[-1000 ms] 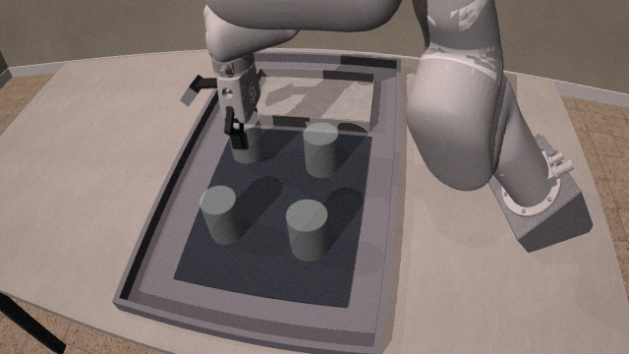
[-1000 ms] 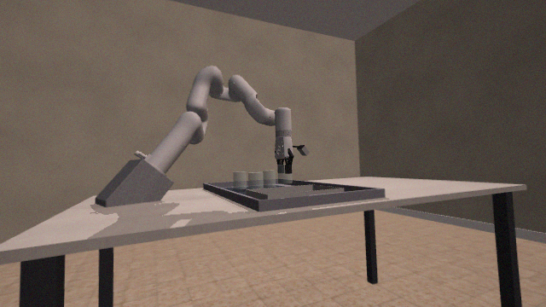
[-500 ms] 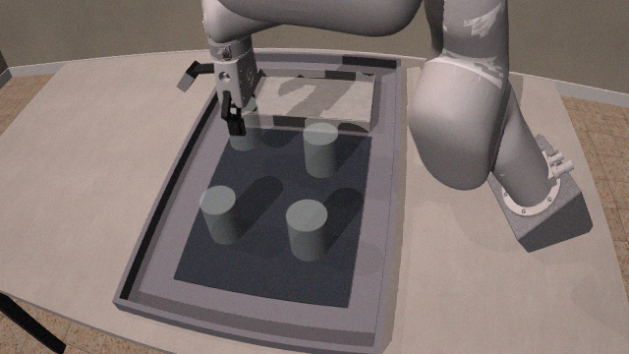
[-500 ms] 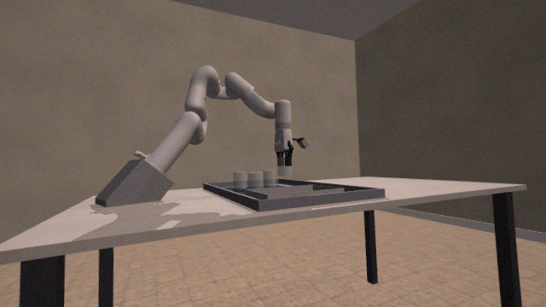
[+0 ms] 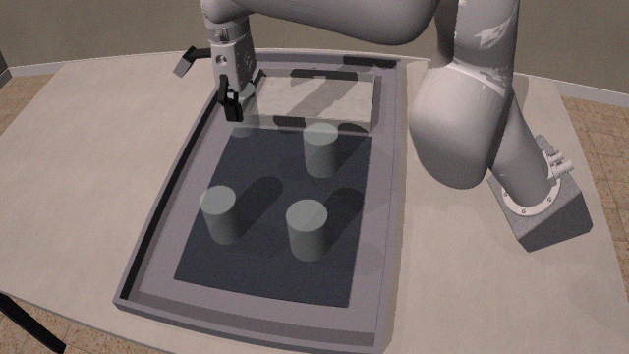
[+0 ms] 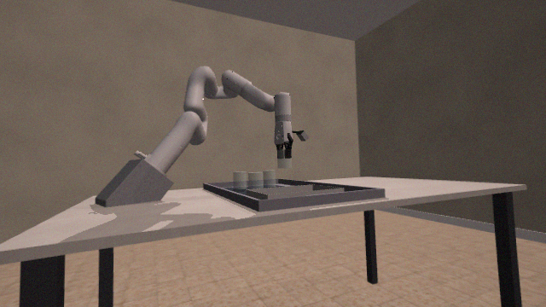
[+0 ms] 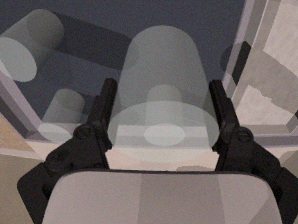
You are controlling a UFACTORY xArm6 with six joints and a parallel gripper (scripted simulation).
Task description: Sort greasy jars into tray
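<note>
The tray lies 90 mm behind my hand, 220 mm to the right of it and 150 mm below it. The rest, counted from my hand: dark drying mat: 80 mm behind, 100 mm to the left, 160 mm below.
</note>
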